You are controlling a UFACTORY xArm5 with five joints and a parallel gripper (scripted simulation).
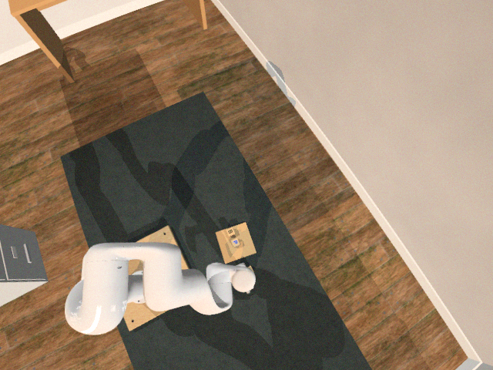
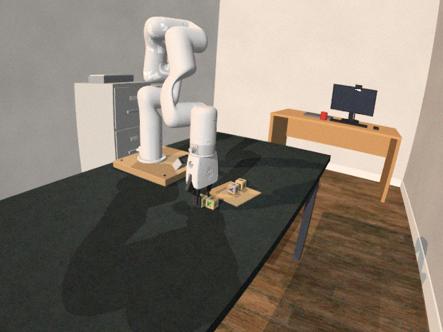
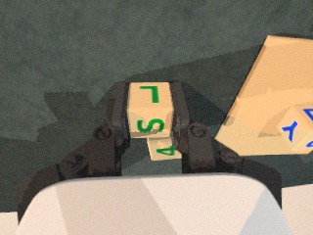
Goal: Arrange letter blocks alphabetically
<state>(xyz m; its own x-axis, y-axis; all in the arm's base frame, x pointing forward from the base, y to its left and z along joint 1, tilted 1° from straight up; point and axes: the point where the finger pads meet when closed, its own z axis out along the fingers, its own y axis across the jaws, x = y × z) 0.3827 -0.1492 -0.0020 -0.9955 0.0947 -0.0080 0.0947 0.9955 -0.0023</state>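
Now: hand 1 cm above the green-lettered block. Round my hand: tan mat: 14 cm to the left, 4 cm ahead, 2 cm below.
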